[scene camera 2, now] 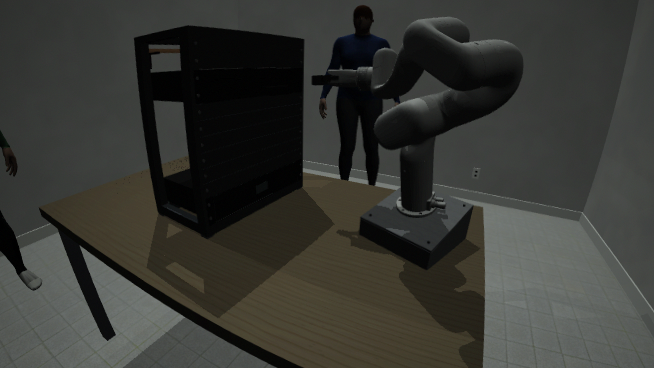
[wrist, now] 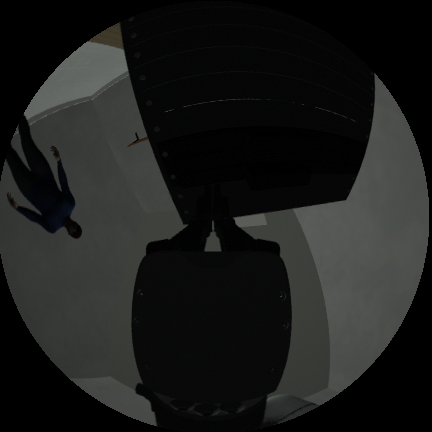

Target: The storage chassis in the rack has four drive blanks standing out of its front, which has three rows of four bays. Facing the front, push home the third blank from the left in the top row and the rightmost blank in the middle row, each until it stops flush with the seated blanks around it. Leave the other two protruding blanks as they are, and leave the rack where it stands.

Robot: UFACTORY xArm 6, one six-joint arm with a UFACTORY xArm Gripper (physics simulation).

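Seen in the pictures: gripper, between the fingertips: [scene camera 2: 312, 80] [wrist: 212, 193]; arm's base, origin of its link: [scene camera 2: 416, 205].
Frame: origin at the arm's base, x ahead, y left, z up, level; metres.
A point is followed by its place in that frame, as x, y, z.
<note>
The black rack [scene camera 2: 189, 65] @(0.494, 0.400, 0.402) [wrist: 142, 77] @(0.502, -0.083, 0.192) stands upright on the table; it appears inverted in the wrist view. The storage chassis [scene camera 2: 240, 82] @(0.480, 0.240, 0.350) [wrist: 210, 145] @(0.487, -0.010, 0.323) is a very dark band near the rack's top. Its front is too dark to tell single blanks or how far each stands out. A darker blocky patch, perhaps a blank or a shadow, shows right of the fingertips in the wrist view. My gripper [scene camera 2: 315, 80] @(0.405, -0.018, 0.349) [wrist: 212, 193] @(0.405, -0.018, 0.349) is shut and empty, level with the chassis in the scene view, with a gap between its tips and the rack's near front edge.
The wooden table [scene camera 2: 350, 280] @(0.056, 0.315, -0.096) carries the rack and the arm's dark base block [scene camera 2: 395, 242] @(0.009, 0.142, -0.060). Flat panels and a lower unit [scene camera 2: 250, 190] @(0.496, 0.205, -0.001) fill the rack below the chassis. A person in blue [scene camera 2: 361, 55] [wrist: 47, 200] stands behind the table; another is partly visible at the far left.
</note>
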